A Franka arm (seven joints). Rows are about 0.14 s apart.
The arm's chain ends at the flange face. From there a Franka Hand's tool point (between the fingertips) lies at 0.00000 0.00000 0.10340 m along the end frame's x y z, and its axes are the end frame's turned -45 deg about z.
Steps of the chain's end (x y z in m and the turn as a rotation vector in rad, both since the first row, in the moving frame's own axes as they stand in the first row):
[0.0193 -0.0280 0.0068 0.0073 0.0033 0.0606]
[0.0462 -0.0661 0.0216 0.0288 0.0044 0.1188]
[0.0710 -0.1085 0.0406 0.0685 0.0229 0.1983]
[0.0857 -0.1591 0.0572 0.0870 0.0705 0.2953]
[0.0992 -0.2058 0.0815 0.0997 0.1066 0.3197]
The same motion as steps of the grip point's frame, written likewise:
[0.0342 -0.0064 0.0068 0.0028 0.0075 0.0606]
[0.0819 -0.0157 0.0216 0.0173 0.0235 0.1188]
[0.1339 -0.0292 0.0403 0.0322 0.0646 0.1983]
[0.1846 -0.0514 0.0566 0.0117 0.1114 0.2953]
[0.2304 -0.0725 0.0804 -0.0049 0.1459 0.3197]

